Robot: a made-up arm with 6 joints.
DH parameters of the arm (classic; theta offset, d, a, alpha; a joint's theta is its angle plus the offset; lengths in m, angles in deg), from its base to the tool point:
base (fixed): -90 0.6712 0.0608 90
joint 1: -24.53 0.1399 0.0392 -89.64
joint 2: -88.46 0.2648 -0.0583 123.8
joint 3: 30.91 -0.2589 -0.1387 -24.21
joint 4: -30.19 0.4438 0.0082 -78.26
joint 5: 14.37 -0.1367 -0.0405 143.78
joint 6: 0 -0.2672 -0.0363 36.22
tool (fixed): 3.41 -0.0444 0 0
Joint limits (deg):
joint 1: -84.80..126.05
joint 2: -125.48..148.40
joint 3: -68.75..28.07
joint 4: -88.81..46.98
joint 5: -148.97..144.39
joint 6: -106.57..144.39
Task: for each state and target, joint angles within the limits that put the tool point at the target. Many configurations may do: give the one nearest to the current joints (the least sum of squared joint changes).
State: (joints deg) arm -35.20 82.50 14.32 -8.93 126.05 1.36
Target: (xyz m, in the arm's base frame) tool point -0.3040 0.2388 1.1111
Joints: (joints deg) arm 0.94 67.82 5.33 -2.56 109.39 5.62
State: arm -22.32 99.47 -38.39 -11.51 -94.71 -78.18
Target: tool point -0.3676 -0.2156 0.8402
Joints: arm -12.07 87.19 -36.39 -38.47 -109.95 -84.60
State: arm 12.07 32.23 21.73 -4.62 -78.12 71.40
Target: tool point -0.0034 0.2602 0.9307
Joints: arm 55.55 34.43 28.07 18.00 -78.25 67.05
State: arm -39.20 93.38 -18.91 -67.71 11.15 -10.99
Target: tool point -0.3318 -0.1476 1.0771
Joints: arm -0.94 96.68 5.20 -79.18 20.36 -16.10
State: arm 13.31 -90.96 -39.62 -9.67 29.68 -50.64
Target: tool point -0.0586 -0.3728 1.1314
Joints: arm 16.48 -113.10 -24.26 -20.00 6.19 -57.64
